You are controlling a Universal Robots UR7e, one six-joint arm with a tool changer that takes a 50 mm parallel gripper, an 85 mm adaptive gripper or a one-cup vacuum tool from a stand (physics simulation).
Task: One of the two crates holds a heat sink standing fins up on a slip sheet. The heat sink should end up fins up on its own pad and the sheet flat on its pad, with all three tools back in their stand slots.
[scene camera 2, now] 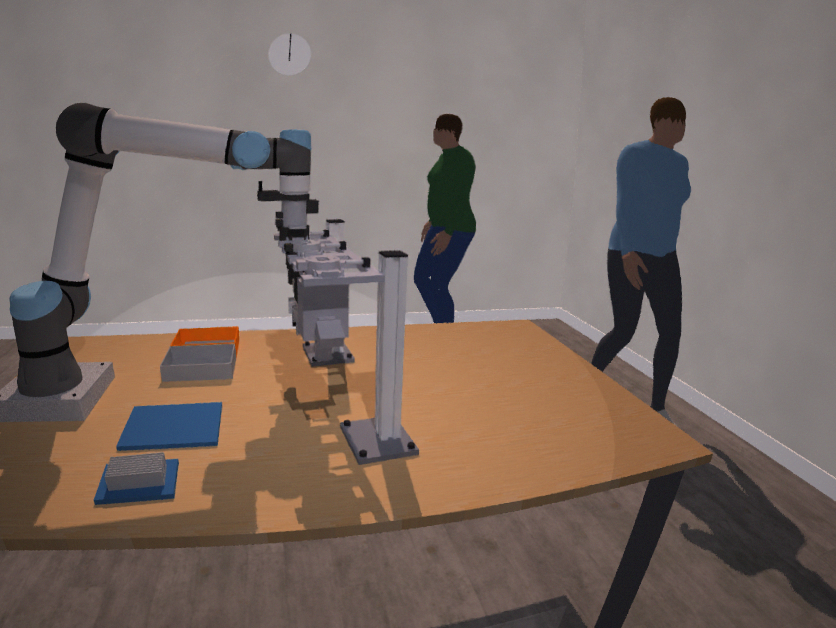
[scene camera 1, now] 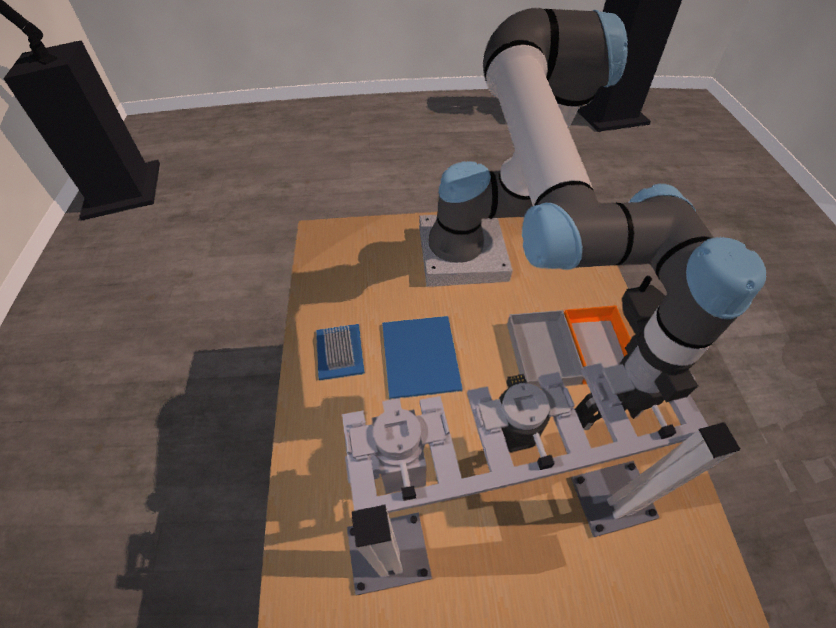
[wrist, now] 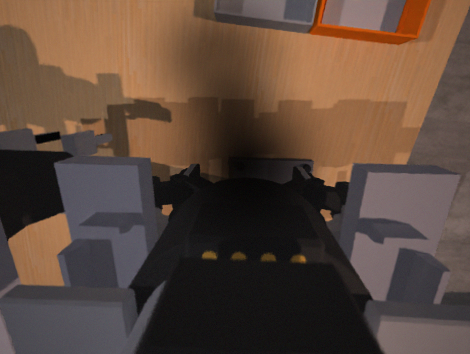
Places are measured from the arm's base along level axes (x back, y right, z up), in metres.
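Pixels of known places: arm's base at its link origin: (scene camera 2: 51,383) (scene camera 1: 455,242).
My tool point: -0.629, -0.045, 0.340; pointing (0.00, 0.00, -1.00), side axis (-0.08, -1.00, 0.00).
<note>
Ahead of a thing's pixels: the offset from my tool point to its middle, as dx, dy, dz. "*": to the spot under its first point.
The heat sink {+0.403, +0.417, -0.365} (scene camera 1: 338,347) (scene camera 2: 136,471) stands fins up on its small blue pad {* +0.352, +0.466, -0.380} (scene camera 1: 323,373) (scene camera 2: 168,484). The larger blue pad {* +0.330, +0.232, -0.380} (scene camera 1: 422,356) (scene camera 2: 170,425) is bare. A pale flat surface, which looks like the slip sheet {+0.228, -0.191, -0.386} (scene camera 1: 600,343) (wrist: 361,12), lies inside the orange crate {+0.232, -0.189, -0.368} (scene camera 1: 591,312) (scene camera 2: 208,332) (wrist: 366,36). My black adaptive gripper (wrist: 246,172) is on the arm, open and empty, between the fork arms of the right-hand slot of the tool stand (scene camera 1: 496,475) (scene camera 2: 390,351). In scene camera 1 the stand and arm partly hide it. Whether it is fully seated is unclear.
A grey tool {+0.033, +0.369, -0.122} (scene camera 1: 398,436) hangs in the left slot and a dark-bodied tool {+0.019, +0.179, -0.125} (scene camera 1: 525,408) in the middle slot. The grey crate {+0.259, -0.050, -0.368} (scene camera 1: 517,348) (scene camera 2: 198,371) (wrist: 265,22) stands beside the orange one. Two people stand beyond the table in scene camera 2.
</note>
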